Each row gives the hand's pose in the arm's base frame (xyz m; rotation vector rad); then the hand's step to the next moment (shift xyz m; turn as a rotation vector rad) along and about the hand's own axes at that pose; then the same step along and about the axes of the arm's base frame.
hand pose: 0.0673 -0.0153 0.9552 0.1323 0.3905 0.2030
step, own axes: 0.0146 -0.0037 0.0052 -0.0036 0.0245 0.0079
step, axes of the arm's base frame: 0.0159 -0.0008 -0.0012 -0.0044 0.0223 0.0126
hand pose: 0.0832 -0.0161 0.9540 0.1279 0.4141 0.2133
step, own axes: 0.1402 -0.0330 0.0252 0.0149 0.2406 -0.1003
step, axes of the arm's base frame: 0.1416 -0.0016 -0.0366 -0.0711 0.2447 -0.0568
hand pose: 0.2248 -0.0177 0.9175 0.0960 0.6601 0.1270
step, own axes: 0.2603 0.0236 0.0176 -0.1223 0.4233 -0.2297
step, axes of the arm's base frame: 0.2125 0.0610 -0.1405 -0.2741 0.4112 -0.0519
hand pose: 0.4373 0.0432 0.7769 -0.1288 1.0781 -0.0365
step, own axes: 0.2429 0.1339 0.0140 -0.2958 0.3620 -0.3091
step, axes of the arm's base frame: 0.1228 0.1115 -0.2227 -0.4241 0.3595 0.0706
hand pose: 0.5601 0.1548 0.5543 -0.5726 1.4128 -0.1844
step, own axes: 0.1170 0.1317 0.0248 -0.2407 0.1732 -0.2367
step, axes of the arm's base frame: 0.0159 0.0660 -0.1644 -0.3052 0.1931 0.1163
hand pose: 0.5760 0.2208 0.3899 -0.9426 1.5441 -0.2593
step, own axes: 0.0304 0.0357 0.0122 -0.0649 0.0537 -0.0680
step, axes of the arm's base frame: -0.0011 0.0064 -0.0480 -0.0890 0.0551 0.0278
